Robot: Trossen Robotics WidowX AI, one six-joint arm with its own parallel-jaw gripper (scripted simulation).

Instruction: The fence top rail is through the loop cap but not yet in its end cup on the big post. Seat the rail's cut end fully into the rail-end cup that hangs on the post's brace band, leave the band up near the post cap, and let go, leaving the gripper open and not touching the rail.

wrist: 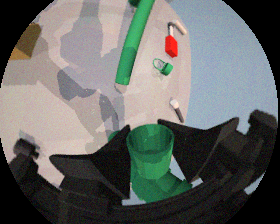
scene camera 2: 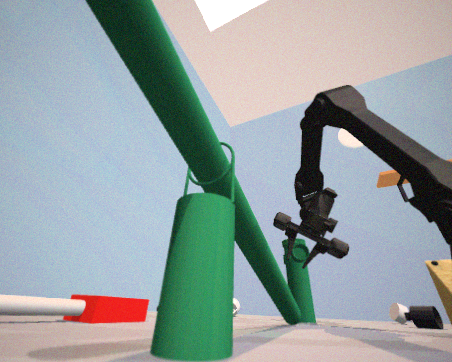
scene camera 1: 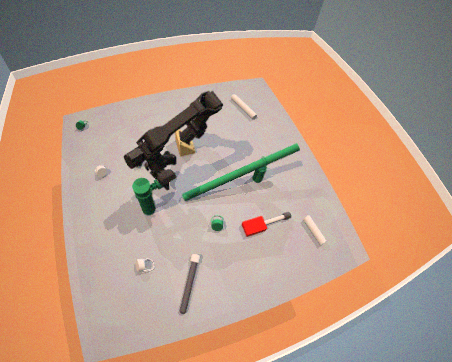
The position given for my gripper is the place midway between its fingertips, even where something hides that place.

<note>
In view: my gripper (scene camera 2: 295, 264), a rail-end cup (wrist: 150, 146), a green top rail (scene camera 2: 142, 41), a small post (scene camera 2: 195, 309) and a big green post (scene camera 2: 298, 278).
The green top rail also shows in scene camera 1 (scene camera 1: 251, 167). My gripper shows as well in the wrist view (wrist: 143, 125) and in scene camera 1 (scene camera 1: 166, 187). The big green post shows as well in the wrist view (wrist: 168, 185).
</note>
